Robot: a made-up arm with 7 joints.
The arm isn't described. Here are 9 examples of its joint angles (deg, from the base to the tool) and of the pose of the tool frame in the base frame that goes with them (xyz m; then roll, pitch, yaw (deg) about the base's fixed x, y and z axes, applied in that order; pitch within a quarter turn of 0, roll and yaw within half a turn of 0).
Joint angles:
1: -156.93 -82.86 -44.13 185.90 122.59 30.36 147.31
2: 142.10 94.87 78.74 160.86 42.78 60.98 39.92
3: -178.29 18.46 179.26 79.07 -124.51 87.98 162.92
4: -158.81 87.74 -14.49 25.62 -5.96 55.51 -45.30
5: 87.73 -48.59 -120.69 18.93 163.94 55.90 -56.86
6: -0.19 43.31 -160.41 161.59 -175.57 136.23 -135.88
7: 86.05 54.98 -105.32 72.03 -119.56 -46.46 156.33
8: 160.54 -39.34 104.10 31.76 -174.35 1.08 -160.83
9: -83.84 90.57 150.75 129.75 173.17 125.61 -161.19
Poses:
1: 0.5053 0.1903 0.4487 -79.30 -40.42 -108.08
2: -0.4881 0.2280 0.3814 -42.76 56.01 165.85
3: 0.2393 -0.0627 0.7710 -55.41 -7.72 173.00
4: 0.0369 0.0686 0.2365 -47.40 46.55 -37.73
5: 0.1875 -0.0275 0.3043 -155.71 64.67 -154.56
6: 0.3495 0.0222 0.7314 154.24 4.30 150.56
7: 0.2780 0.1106 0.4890 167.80 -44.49 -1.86
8: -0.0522 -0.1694 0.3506 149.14 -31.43 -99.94
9: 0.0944 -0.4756 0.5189 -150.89 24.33 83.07
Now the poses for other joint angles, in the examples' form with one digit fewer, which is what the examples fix.
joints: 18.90 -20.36 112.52 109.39 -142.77 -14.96 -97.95
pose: -0.330 0.167 0.644 -93.6 9.9 50.4
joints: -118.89 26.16 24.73 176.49 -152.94 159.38 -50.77
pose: -0.121 -0.068 0.805 134.9 -5.5 170.6
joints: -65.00 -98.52 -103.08 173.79 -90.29 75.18 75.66
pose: -0.216 0.465 0.280 -178.5 -13.0 48.0
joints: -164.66 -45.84 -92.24 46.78 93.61 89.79 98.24
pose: -0.081 0.272 0.514 36.9 21.5 -108.0
